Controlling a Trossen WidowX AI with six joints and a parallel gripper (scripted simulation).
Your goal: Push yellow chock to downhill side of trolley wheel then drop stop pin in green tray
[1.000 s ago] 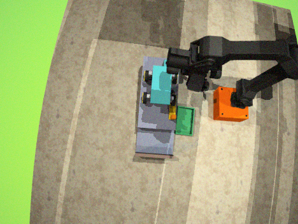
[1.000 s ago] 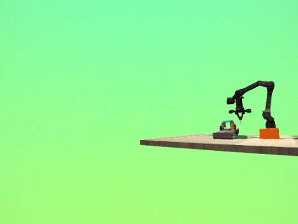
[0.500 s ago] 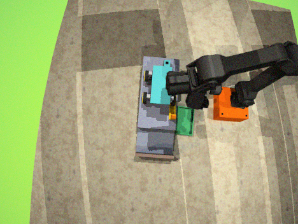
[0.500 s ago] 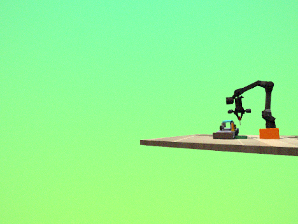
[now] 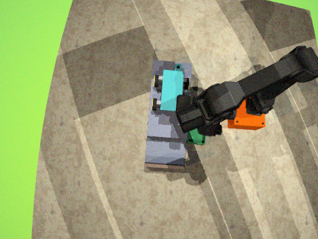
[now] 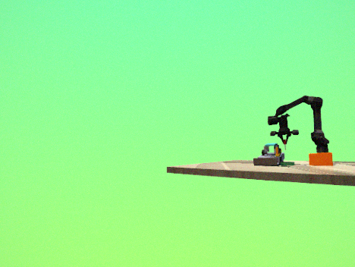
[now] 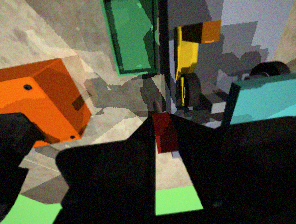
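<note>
Now: the green tray 20 mm behind my gripper tip, 50 mm to the left of it and 150 mm below it. The rest, counted from my gripper tip: cyan trolley (110 mm ahead, 40 mm to the right, 40 mm below); then red-headed stop pin (right at my gripper tip); then yellow chock (40 mm ahead, 40 mm to the left, 60 mm below).
</note>
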